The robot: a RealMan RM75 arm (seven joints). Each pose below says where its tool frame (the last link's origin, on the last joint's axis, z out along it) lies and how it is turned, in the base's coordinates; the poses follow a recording.
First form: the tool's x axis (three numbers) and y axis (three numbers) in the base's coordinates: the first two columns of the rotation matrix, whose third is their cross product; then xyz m.
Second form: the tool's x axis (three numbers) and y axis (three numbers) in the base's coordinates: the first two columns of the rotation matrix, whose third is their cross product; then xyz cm. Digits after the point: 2 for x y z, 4 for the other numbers.
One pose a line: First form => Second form
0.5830 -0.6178 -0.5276 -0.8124 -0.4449 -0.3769 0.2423 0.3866 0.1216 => 0.5830 -0.6178 -0.5276 -0.8124 -0.4449 -0.3769 24.23 38.66 12.16
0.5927 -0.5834 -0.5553 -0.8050 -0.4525 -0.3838 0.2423 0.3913 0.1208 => 0.5927 -0.5834 -0.5553 -0.8050 -0.4525 -0.3838 24.23 39.13 12.08
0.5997 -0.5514 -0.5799 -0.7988 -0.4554 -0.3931 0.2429 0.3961 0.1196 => 0.5997 -0.5514 -0.5799 -0.7988 -0.4554 -0.3931 24.29 39.61 11.96
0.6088 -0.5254 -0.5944 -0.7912 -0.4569 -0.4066 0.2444 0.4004 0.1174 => 0.6088 -0.5254 -0.5944 -0.7912 -0.4569 -0.4066 24.44 40.04 11.74
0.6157 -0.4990 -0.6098 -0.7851 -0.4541 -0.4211 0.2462 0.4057 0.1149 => 0.6157 -0.4990 -0.6098 -0.7851 -0.4541 -0.4211 24.62 40.57 11.49
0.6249 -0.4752 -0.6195 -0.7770 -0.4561 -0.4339 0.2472 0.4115 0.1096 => 0.6249 -0.4752 -0.6195 -0.7770 -0.4561 -0.4339 24.72 41.15 10.96
